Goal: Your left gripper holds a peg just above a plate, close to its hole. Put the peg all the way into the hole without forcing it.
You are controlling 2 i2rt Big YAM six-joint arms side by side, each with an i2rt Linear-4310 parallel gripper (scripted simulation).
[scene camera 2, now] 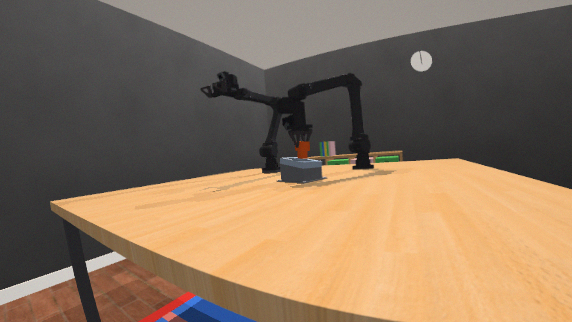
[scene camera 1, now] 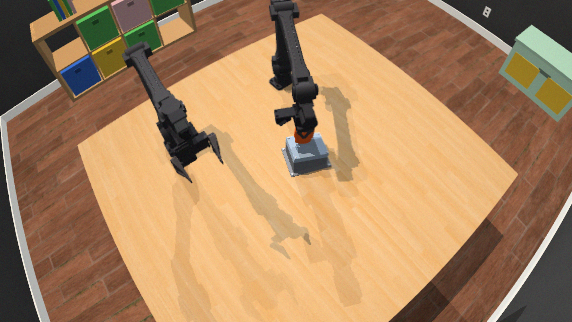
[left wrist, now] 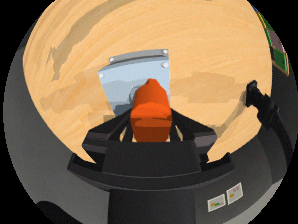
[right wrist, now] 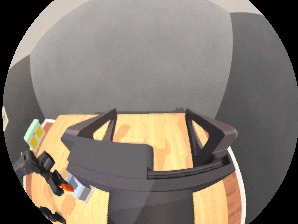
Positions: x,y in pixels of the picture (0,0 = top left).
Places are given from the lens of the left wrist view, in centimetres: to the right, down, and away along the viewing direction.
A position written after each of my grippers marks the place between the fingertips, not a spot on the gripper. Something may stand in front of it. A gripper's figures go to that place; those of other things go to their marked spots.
my left gripper (left wrist: pixel 151 111): 0, 0, 13
orange peg (left wrist: pixel 151 118): 0, 1, 10
